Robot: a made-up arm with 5 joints.
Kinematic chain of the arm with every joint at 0, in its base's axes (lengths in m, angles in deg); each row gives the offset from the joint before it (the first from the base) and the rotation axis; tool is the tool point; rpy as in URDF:
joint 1: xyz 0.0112 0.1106 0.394 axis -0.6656 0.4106 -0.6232
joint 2: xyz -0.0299 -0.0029 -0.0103 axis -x
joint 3: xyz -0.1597 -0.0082 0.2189 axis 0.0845 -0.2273 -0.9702
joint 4: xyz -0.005 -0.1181 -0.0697 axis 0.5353 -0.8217 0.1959
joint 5: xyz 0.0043 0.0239 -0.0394 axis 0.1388 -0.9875 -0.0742
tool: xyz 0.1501 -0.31 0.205 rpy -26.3 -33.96 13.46
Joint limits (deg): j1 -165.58..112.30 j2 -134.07..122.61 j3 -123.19..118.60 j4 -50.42..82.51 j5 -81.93..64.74
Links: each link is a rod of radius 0.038 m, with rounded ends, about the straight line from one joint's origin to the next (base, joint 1, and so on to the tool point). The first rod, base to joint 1, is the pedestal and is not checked.
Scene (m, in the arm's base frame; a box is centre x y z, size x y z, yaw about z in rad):
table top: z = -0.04
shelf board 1: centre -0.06 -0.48 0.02 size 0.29 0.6 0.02 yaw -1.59
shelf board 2: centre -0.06 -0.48 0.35 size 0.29 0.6 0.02 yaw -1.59
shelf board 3: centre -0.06 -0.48 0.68 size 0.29 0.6 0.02 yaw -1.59
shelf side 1: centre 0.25 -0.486 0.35 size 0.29 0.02 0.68 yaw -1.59
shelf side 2: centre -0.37 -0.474 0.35 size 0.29 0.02 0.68 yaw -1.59
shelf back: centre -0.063 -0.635 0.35 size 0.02 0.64 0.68 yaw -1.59
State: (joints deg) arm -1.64 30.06 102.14 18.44 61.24
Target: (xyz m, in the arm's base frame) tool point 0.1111 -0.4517 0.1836
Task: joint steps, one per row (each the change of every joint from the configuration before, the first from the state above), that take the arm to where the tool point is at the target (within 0.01 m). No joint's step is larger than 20 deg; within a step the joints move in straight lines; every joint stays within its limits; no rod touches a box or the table.
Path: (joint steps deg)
1: -2.94 -15.29 -11.23 8.90 0.88
2: -2.95 -15.29 -11.24 8.89 0.87
3: -2.94 -15.28 -11.23 8.90 0.87
4: -2.95 -15.29 -11.23 8.89 0.88
5: -4.10 6.88 -18.53 6.65 0.00
6: -4.10 6.89 -18.53 6.65 0.00
7: -4.10 6.88 -18.53 6.65 0.00
8: -4.10 6.88 -18.53 6.65 0.00
9: -8.68 1.14 7.85 -16.75 -7.82
10: -8.68 1.13 7.84 -16.74 -7.81
11: -8.69 1.14 7.85 -16.75 -7.82
12: -8.68 1.13 7.84 -16.74 -7.82
13: -8.69 1.14 7.84 -16.75 -7.82

